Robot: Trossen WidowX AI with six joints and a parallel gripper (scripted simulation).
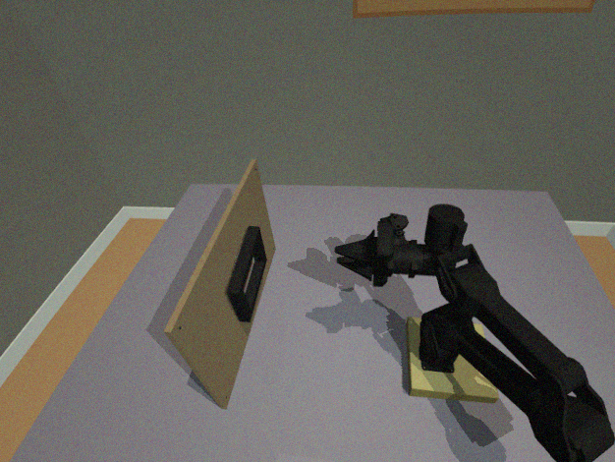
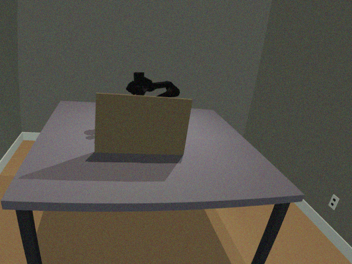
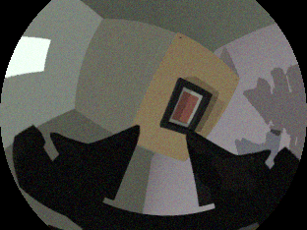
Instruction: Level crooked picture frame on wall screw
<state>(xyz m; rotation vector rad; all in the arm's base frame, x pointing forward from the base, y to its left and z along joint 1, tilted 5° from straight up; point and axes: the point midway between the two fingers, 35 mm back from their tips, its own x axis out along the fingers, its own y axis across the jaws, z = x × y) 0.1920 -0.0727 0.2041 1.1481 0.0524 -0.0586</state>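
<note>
My gripper tip is 20 cm short of the black picture frame, 8 cm above it and 1 cm to the left of it. Round my gripper tip: tan wall board 21 cm ahead, 9 cm below, 1 cm to the right.
</note>
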